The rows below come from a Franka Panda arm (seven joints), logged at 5 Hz.
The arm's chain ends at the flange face. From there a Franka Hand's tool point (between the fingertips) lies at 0.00 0.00 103.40 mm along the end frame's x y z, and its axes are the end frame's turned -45 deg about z.
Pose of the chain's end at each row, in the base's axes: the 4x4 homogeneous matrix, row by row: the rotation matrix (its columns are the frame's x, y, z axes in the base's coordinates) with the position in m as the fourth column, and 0 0 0 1 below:
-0.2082 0.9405 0.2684 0.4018; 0.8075 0.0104 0.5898 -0.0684; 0.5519 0.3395 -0.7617 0.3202; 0 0 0 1
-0.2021 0.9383 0.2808 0.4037; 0.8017 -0.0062 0.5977 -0.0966; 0.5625 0.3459 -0.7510 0.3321; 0 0 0 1
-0.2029 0.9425 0.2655 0.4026; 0.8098 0.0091 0.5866 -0.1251; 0.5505 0.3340 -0.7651 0.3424; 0 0 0 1
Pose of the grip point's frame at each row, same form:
-0.8123 0.5178 0.2684 0.4296; 0.5636 0.5783 0.5898 -0.0074; 0.1502 0.6303 -0.7617 0.2414; 0 0 0 1
-0.8064 0.5206 0.2808 0.4327; 0.5713 0.5625 0.5977 -0.0348; 0.1532 0.6423 -0.7510 0.2544; 0 0 0 1
-0.8099 0.5230 0.2655 0.4301; 0.5662 0.5790 0.5866 -0.0644; 0.1531 0.6254 -0.7651 0.2633; 0 0 0 1

